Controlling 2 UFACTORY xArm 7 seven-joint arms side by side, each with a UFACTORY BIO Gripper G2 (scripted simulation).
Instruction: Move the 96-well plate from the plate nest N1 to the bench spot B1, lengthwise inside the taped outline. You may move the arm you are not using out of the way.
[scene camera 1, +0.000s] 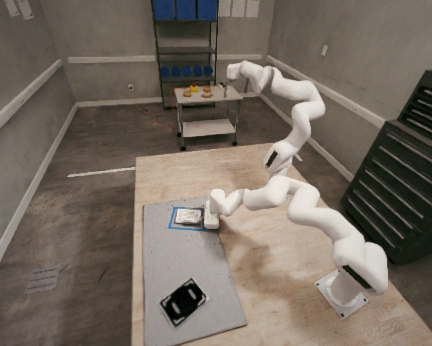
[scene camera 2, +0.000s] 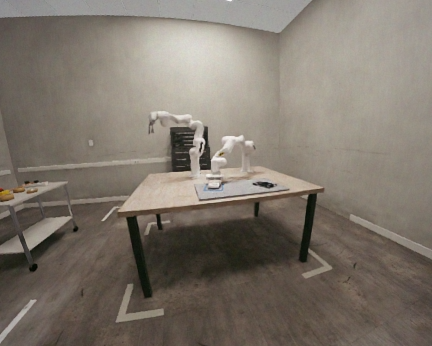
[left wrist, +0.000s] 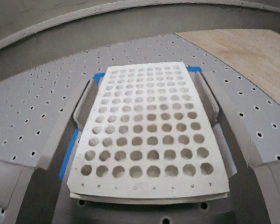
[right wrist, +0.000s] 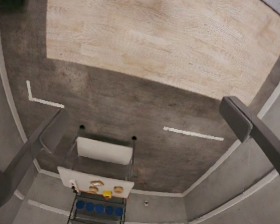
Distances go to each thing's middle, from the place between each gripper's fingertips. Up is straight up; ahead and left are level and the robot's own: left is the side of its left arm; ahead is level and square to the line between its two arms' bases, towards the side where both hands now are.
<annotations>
I see my left gripper 1 cm above the white 96-well plate (left wrist: 161, 95). The rest, counted from my left hand: black plate nest (scene camera 1: 187, 305) 41 cm to the left, 10 cm ahead, 2 cm below.
My right hand is 42 cm short of the white 96-well plate, 50 cm to the right of it and 47 cm above it. The rest, counted from my right hand: black plate nest: 52 cm ahead, 91 cm to the left, 48 cm below.
</annotations>
